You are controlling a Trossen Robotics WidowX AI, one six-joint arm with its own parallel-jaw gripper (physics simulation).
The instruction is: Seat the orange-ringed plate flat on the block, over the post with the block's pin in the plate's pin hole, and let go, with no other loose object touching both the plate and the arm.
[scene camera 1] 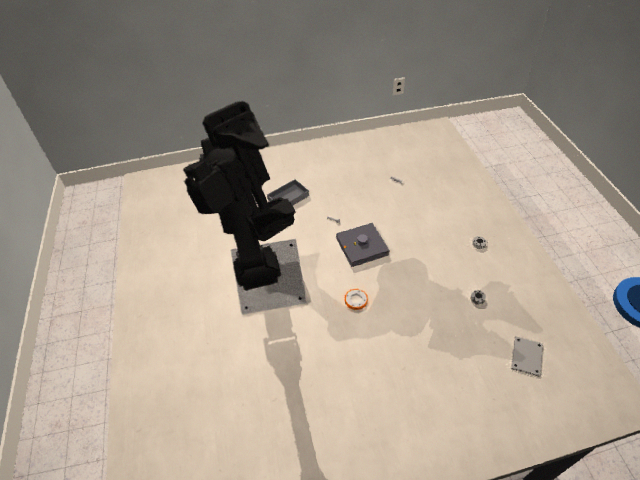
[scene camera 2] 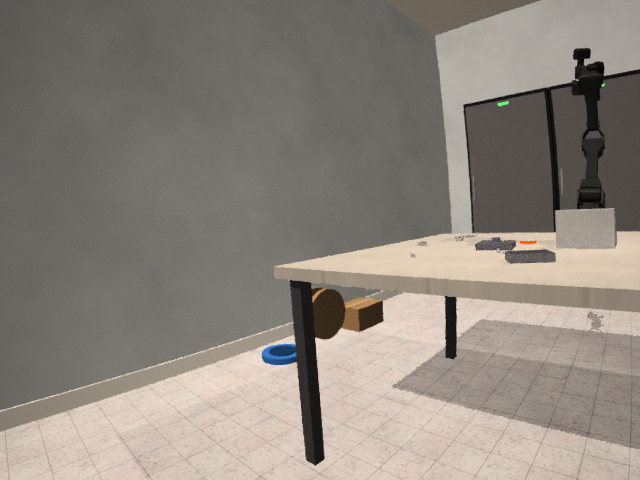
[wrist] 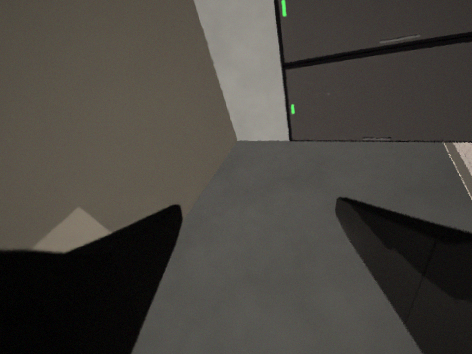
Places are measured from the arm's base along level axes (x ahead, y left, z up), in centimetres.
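Pixels of known places: gripper, fingertip midpoint: [scene camera 1: 279, 180] [scene camera 2: 573, 69] [wrist: 257, 208]; arm's base, origin of the base link: [scene camera 2: 588, 221].
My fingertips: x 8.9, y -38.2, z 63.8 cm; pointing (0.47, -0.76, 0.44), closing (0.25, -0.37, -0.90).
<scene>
Ahead of a thing's pixels: the offset from my fingertips to its top centre. "spot": to the spot under its first point.
The orange-ringed plate {dx +15.6, dy +29.4, dz -71.4 cm} [scene camera 1: 356, 307] [scene camera 2: 527, 241] lies flat on the table, apart from the block. The dark block {dx +20.7, dy +48.8, dz -68.4 cm} [scene camera 1: 368, 253] [scene camera 2: 491, 245] stands beside it, with a round post {spot: dx +20.7, dy +48.7, dz -68.4 cm} [scene camera 1: 362, 238] [scene camera 2: 496, 239] on top. Two small orange marks show on the block's top in scene camera 1; the pin is too small to tell. The post is bare. My gripper [wrist: 257, 208] is open and empty. Its fingers stand wide apart before a grey wall in the wrist view. The arm is raised high above its base, well away from plate and block. Neither plate nor block shows in the wrist view.
A grey tray {dx -0.5, dy +74.2, dz -69.9 cm} [scene camera 1: 300, 197] [scene camera 2: 529, 257] stands near the arm, partly hidden in scene camera 1. Two small bolt-like pieces {dx +13.2, dy +61.4, dz -71.1 cm} [scene camera 1: 333, 220] {dx +37.8, dy +77.1, dz -71.3 cm} [scene camera 1: 397, 180] lie around the block. Two dark round parts {spot: dx +56.5, dy +44.2, dz -71.0 cm} [scene camera 1: 479, 242] {spot: dx +49.5, dy +24.6, dz -70.9 cm} [scene camera 1: 478, 297] and a grey square plate {dx +56.7, dy +5.9, dz -71.7 cm} [scene camera 1: 527, 356] lie on the right.
</scene>
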